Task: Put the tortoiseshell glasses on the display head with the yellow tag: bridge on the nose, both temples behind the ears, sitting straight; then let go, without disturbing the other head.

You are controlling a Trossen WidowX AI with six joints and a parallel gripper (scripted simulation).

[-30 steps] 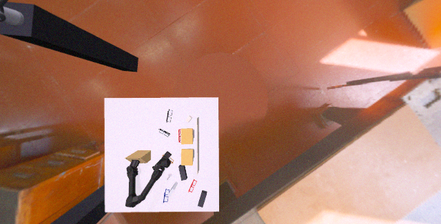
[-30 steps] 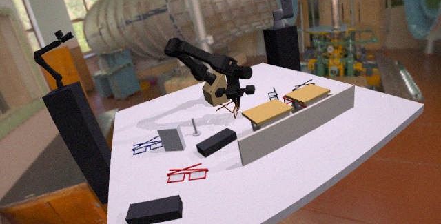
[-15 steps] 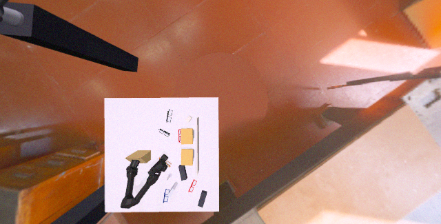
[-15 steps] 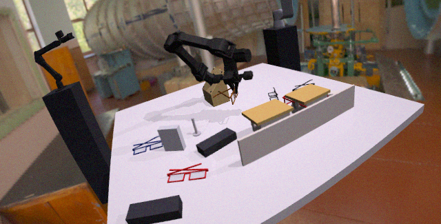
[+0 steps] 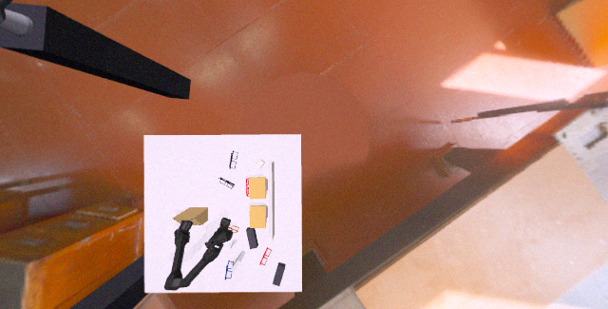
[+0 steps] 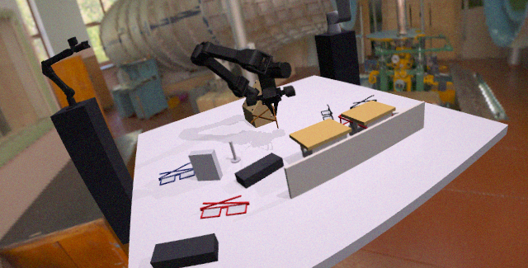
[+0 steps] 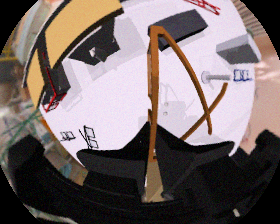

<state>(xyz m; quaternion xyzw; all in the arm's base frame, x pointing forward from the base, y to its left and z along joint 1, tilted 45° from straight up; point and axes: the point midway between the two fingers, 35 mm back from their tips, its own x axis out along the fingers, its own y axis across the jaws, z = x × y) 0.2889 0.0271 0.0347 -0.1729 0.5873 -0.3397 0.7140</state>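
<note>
Right now my gripper tip is 20 mm short of the pin stand, 200 mm to the left of it and 90 mm above it. From my gripper tip the other things lie so: grey block (90 mm ahead, 310 mm to the right, 60 mm below); display head (200 mm ahead, 70 mm to the left, 60 mm below); grey wall panel (320 mm ahead, 190 mm to the left, 60 mm below).
</note>
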